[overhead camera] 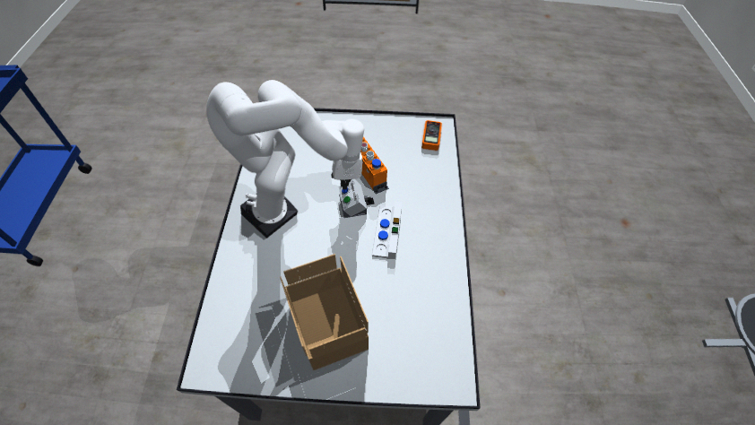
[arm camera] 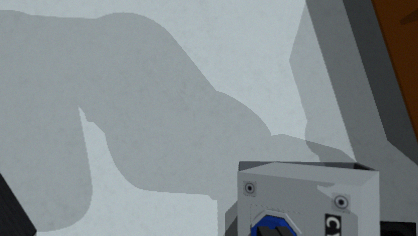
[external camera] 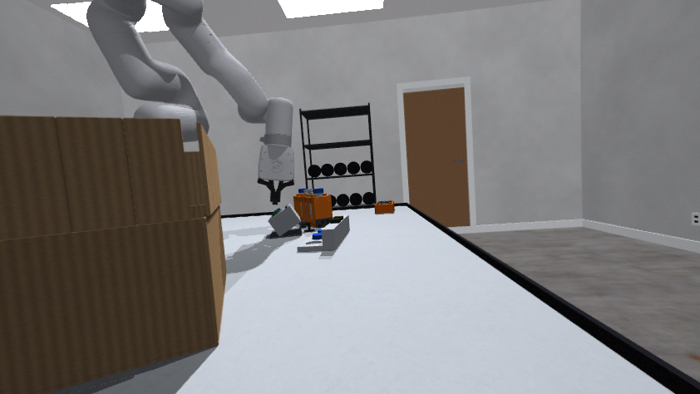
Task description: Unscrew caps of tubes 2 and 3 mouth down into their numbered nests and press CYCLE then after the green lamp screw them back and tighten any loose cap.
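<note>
Right now my hand is 40 mm above the blue key. The rest, counted from my hand: green key (10 mm ahead, 40 mm to the right, 40 mm below); then blue cap (160 mm ahead, 100 mm to the right, 90 mm below); then grey key housing (20 mm ahead, 20 mm to the right, 50 mm below).
</note>
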